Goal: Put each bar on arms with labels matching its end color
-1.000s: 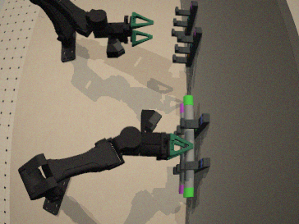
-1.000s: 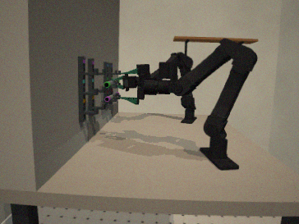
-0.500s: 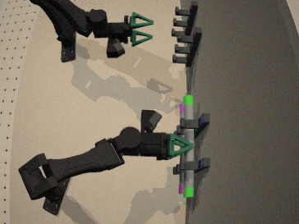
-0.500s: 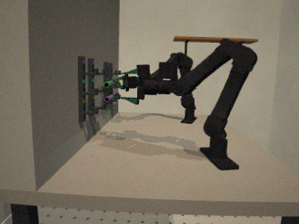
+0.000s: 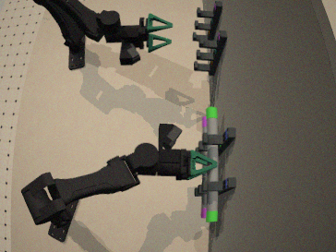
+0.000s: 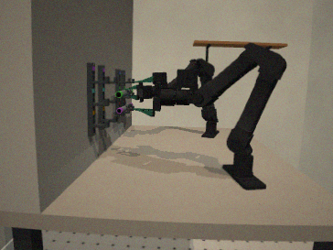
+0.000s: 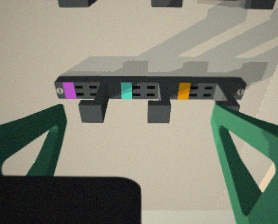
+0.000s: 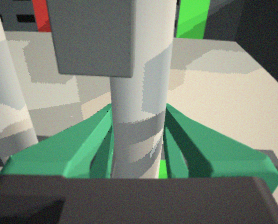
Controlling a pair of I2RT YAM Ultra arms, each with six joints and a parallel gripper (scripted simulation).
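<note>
The green-ended bar is right at my right hand. The rest, counted from my right hand: magenta-ended bar (10 mm to the left, 80 mm below); then dark wall (100 mm ahead, 190 mm to the left, 180 mm above).
</note>
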